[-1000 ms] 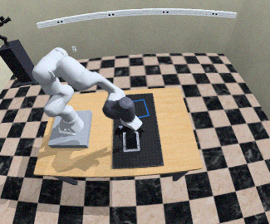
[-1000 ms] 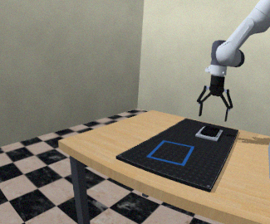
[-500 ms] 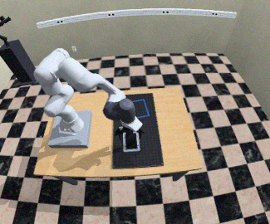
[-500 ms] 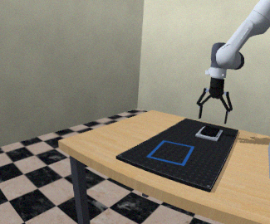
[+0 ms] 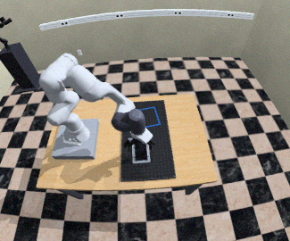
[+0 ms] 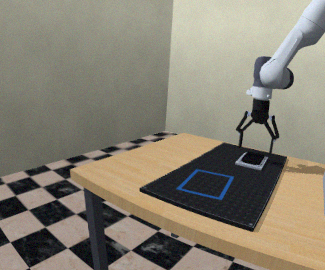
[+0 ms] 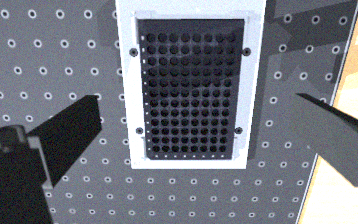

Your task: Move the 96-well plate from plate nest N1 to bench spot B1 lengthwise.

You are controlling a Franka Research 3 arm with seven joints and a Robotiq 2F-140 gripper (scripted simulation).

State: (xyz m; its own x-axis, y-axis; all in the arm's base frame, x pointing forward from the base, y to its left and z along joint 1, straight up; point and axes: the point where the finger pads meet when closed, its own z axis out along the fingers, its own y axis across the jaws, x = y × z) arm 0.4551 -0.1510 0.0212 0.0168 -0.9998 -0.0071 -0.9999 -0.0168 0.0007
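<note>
My gripper is now 50 mm above the 96-well plate. Also, from my hand: white plate nest 60 mm below.
</note>
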